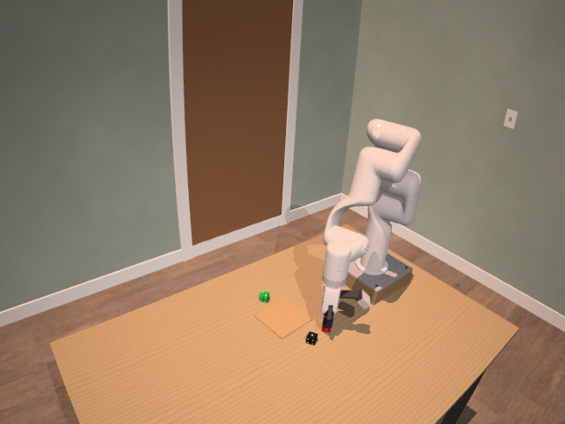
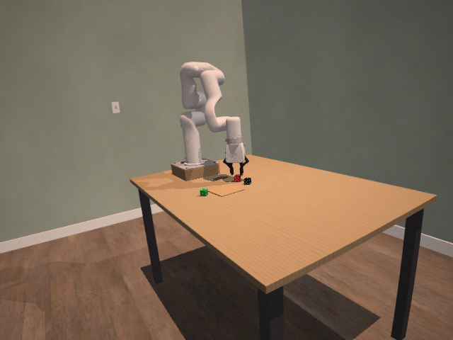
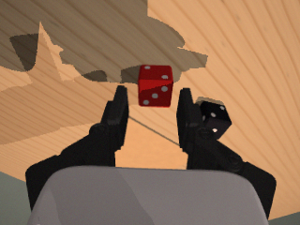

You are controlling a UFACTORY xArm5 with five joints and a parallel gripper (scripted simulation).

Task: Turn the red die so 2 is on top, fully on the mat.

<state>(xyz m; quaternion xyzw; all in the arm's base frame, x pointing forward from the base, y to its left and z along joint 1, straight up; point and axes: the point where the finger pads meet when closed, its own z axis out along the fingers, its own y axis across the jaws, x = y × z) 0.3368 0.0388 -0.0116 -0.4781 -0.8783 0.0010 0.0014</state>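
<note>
My hand is 40 mm above the red die. From my hand the other things lie so: tan mat 140 mm to the right, 60 mm ahead, 50 mm below; then black die 80 mm ahead, 40 mm below; then green die 250 mm to the right, 40 mm below, 40 mm ahead.
</note>
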